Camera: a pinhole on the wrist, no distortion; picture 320 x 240 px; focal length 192.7 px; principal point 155.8 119.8 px. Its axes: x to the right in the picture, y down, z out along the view. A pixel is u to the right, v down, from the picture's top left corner.
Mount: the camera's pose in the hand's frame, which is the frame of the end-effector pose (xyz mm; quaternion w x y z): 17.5 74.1 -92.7 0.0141 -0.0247 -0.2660 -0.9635
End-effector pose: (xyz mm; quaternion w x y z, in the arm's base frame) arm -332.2 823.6 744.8 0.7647 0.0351 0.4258 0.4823
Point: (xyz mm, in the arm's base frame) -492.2 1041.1 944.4
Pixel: 161 42
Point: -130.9 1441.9 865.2
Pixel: 21 169
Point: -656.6 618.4 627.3
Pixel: behind the camera
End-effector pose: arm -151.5 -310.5 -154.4 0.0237 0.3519 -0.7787 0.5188
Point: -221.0 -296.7 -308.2
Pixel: 205 104
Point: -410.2 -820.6 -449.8
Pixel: 60 162
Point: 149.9 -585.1 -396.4
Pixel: outside the picture
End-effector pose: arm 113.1 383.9 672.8 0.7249 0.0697 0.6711 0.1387
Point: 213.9 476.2 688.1
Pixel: 166 226
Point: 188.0 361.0 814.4
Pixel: outside the picture
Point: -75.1 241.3 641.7
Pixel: behind the camera
